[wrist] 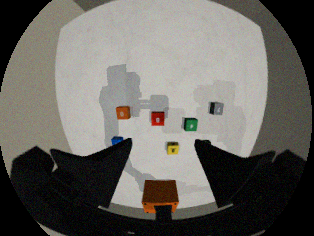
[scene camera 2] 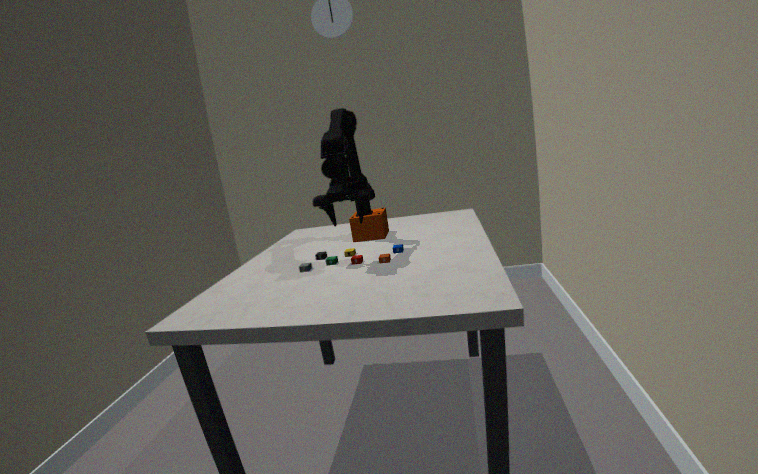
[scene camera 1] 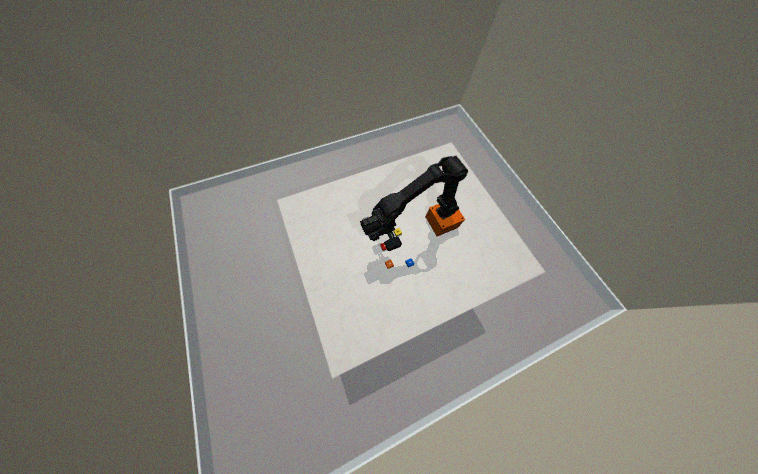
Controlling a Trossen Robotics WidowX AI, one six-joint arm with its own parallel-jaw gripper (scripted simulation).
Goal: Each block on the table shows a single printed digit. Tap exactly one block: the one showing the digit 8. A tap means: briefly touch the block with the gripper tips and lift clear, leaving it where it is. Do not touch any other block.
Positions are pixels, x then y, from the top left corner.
Scene:
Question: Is my gripper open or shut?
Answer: Open.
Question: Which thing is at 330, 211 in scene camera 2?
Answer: My gripper.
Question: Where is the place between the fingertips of my gripper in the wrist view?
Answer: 163, 142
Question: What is my gripper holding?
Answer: Nothing.

